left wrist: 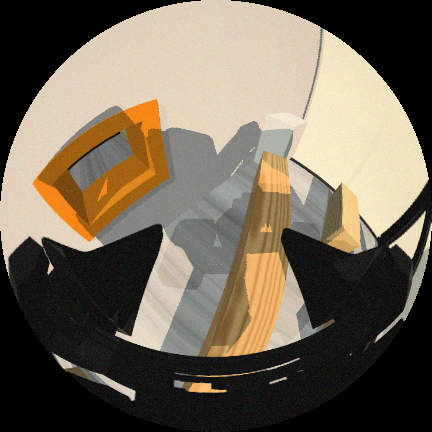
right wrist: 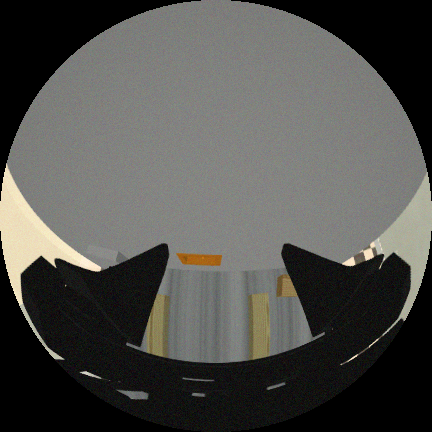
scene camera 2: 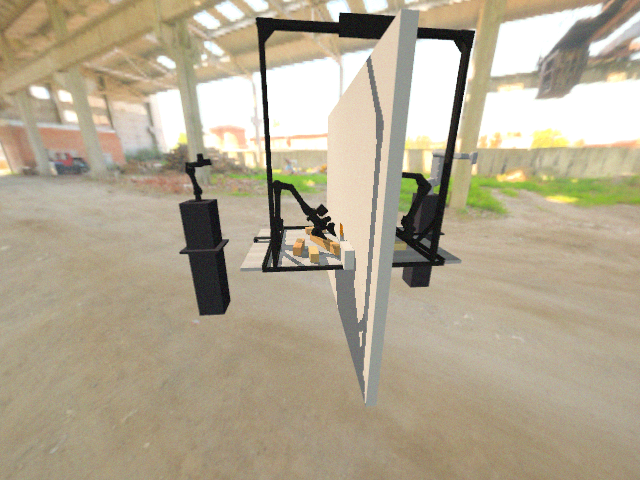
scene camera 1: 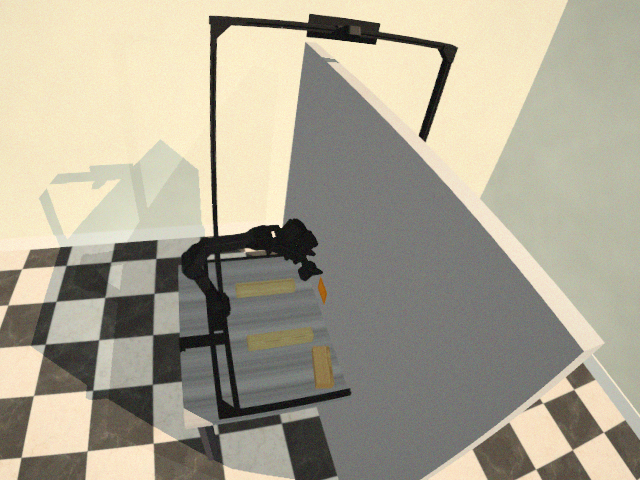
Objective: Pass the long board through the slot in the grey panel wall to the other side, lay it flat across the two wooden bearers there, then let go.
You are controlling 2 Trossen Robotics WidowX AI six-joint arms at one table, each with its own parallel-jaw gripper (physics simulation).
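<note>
The long board lies on the near-side table in the left wrist view, running between my left gripper's fingers toward the panel's foot. My left gripper is open above it, holding nothing. The grey panel wall has an orange-framed slot, left of the board in the left wrist view. Beyond it lie two parallel wooden bearers. My right gripper is open and empty, facing the panel near the slot.
A wooden block lies beside the panel on the bearers' side. Blocks stand near the board, and a pale wooden block is right of it. A white block adjoins the panel. A black frame spans the table.
</note>
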